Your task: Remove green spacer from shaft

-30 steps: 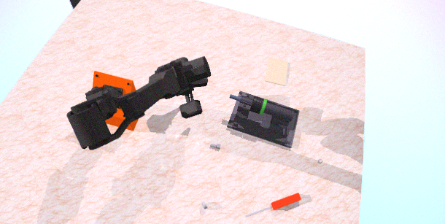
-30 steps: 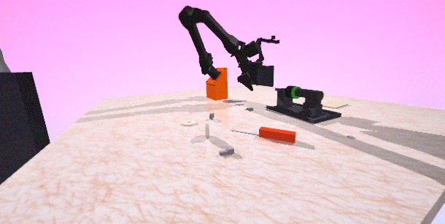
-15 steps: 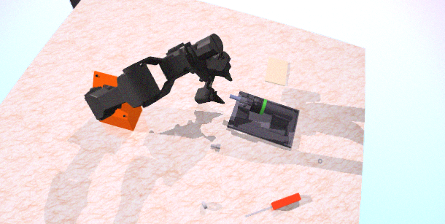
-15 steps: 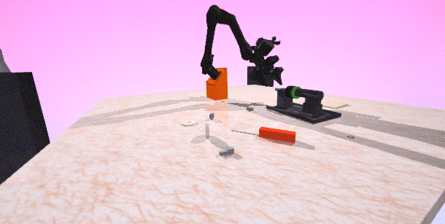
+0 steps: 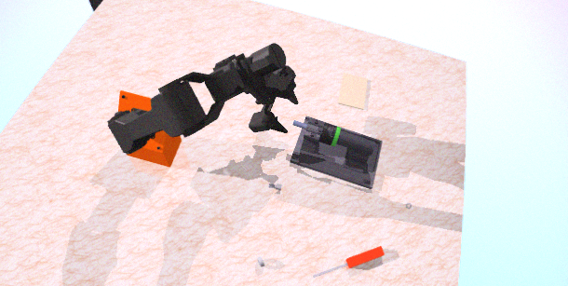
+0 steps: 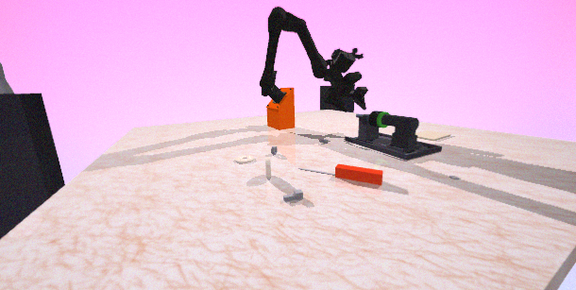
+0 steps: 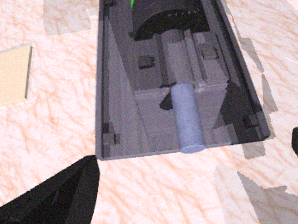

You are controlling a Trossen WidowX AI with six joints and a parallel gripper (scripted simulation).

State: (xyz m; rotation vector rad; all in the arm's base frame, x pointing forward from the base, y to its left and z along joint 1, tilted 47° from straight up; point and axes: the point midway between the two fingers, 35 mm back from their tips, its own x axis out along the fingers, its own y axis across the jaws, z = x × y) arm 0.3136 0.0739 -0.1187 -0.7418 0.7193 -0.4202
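The blue-grey shaft lies 8 cm ahead of my gripper tip, 2 cm below it and 1 cm to the right of it. Also, from my gripper tip: beige pad (21 cm to the left, 16 cm ahead, 9 cm below); green spacer (12 cm ahead, 2 cm below, 1 cm to the right).
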